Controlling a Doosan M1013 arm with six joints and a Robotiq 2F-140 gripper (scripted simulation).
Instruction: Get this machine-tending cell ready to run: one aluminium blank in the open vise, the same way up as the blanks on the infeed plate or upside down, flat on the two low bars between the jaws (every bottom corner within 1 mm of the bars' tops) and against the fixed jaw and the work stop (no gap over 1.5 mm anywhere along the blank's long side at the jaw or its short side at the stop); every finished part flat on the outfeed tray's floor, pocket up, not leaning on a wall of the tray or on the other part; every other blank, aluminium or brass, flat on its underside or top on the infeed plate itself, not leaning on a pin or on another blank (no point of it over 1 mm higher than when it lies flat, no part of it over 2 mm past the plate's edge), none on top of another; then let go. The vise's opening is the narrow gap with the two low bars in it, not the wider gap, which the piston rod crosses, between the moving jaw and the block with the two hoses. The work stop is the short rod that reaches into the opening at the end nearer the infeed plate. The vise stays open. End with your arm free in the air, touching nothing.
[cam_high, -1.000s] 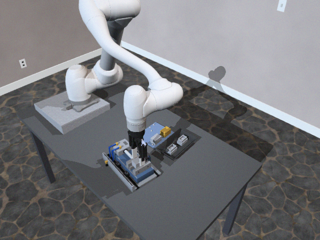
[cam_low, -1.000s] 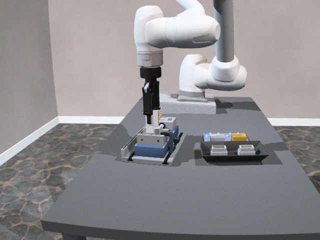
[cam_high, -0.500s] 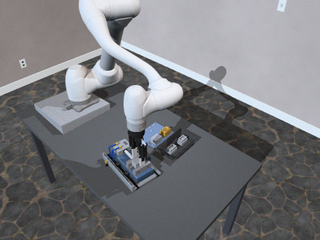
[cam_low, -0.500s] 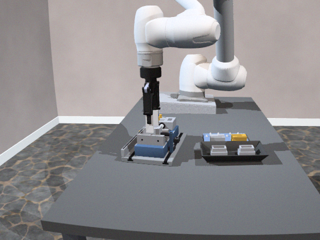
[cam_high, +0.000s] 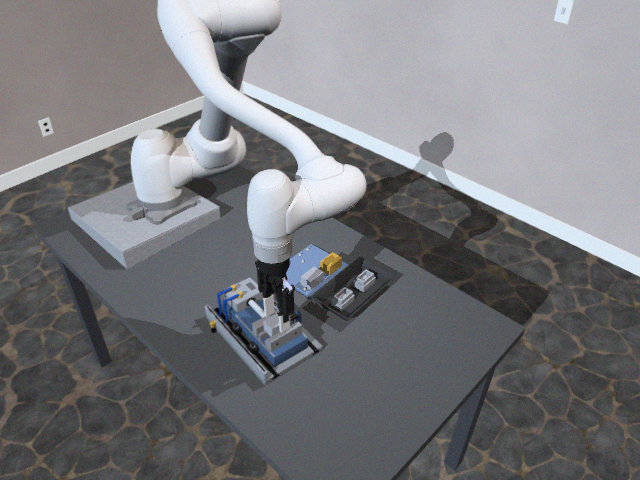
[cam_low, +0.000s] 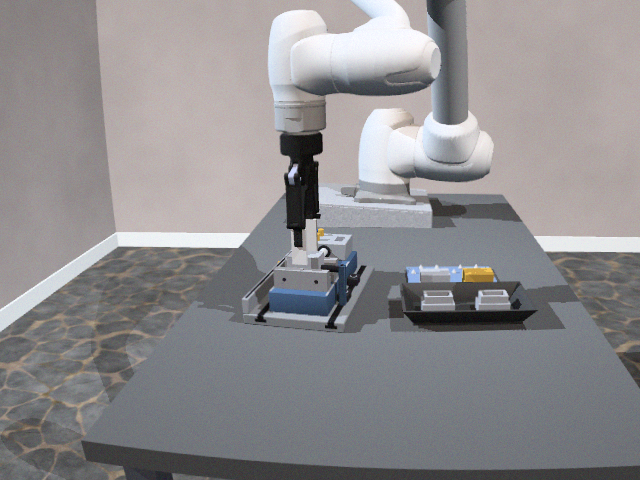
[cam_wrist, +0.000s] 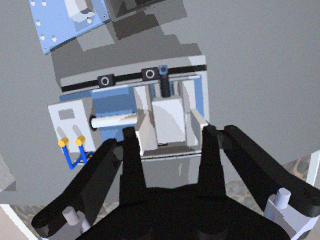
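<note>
Right now the aluminium blank is 4 cm below my hand. The rest, counted from my hand: brass blank (35 cm to the left, 11 cm below, 8 cm behind); blue infeed plate (30 cm to the left, 13 cm below, 12 cm behind).
</note>
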